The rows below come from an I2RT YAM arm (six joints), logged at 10 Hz.
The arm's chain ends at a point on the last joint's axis. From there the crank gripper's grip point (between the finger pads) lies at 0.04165 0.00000 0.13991 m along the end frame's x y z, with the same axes.
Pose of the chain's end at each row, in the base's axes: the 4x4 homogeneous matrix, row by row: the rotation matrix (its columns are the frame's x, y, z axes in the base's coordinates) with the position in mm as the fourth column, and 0 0 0 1 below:
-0.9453, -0.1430, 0.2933, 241.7; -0.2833, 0.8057, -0.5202, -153.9; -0.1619, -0.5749, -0.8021, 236.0; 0, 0, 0, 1
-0.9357, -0.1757, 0.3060, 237.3; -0.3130, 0.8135, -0.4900, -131.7; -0.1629, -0.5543, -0.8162, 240.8; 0, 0, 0, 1
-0.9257, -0.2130, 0.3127, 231.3; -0.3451, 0.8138, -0.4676, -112.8; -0.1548, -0.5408, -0.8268, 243.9; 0, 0, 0, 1
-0.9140, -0.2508, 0.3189, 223.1; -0.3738, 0.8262, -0.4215, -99.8; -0.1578, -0.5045, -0.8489, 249.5; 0, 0, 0, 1
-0.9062, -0.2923, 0.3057, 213.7; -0.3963, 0.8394, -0.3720, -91.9; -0.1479, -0.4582, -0.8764, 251.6; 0, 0, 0, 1
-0.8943, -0.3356, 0.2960, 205.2; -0.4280, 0.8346, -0.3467, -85.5; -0.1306, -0.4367, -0.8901, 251.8; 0, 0, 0, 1
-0.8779, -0.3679, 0.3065, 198.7; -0.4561, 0.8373, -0.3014, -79.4; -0.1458, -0.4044, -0.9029, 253.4; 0, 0, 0, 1
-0.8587, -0.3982, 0.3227, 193.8; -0.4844, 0.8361, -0.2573, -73.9; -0.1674, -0.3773, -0.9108, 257.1; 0, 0, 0, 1
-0.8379, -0.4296, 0.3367, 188.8; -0.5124, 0.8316, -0.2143, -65.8; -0.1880, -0.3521, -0.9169, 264.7; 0, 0, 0, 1
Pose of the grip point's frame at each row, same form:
-0.9453, -0.1430, 0.2933, 243.4; -0.2833, 0.8057, -0.5202, -238.5; -0.1619, -0.5749, -0.8021, 117.0; 0, 0, 0, 1
-0.9357, -0.1757, 0.3060, 241.1; -0.3130, 0.8135, -0.4900, -213.3; -0.1629, -0.5543, -0.8162, 119.8; 0, 0, 0, 1
-0.9257, -0.2130, 0.3127, 236.5; -0.3451, 0.8138, -0.4676, -192.6; -0.1548, -0.5408, -0.8268, 121.8; 0, 0, 0, 1
-0.9140, -0.2508, 0.3189, 229.6; -0.3738, 0.8262, -0.4215, -174.3; -0.1578, -0.5045, -0.8489, 124.2; 0, 0, 0, 1
-0.9062, -0.2923, 0.3057, 218.7; -0.3963, 0.8394, -0.3720, -160.5; -0.1479, -0.4582, -0.8764, 122.8; 0, 0, 0, 1
-0.8943, -0.3356, 0.2960, 209.4; -0.4280, 0.8346, -0.3467, -151.8; -0.1306, -0.4367, -0.8901, 121.8; 0, 0, 0, 1
-0.8779, -0.3679, 0.3065, 205.0; -0.4561, 0.8373, -0.3014, -140.6; -0.1458, -0.4044, -0.9029, 121.0; 0, 0, 0, 1
-0.8587, -0.3982, 0.3227, 203.2; -0.4844, 0.8361, -0.2573, -130.1; -0.1674, -0.3773, -0.9108, 122.7; 0, 0, 0, 1
-0.8379, -0.4296, 0.3367, 201.0; -0.5124, 0.8316, -0.2143, -117.1; -0.1880, -0.3521, -0.9169, 128.6; 0, 0, 0, 1

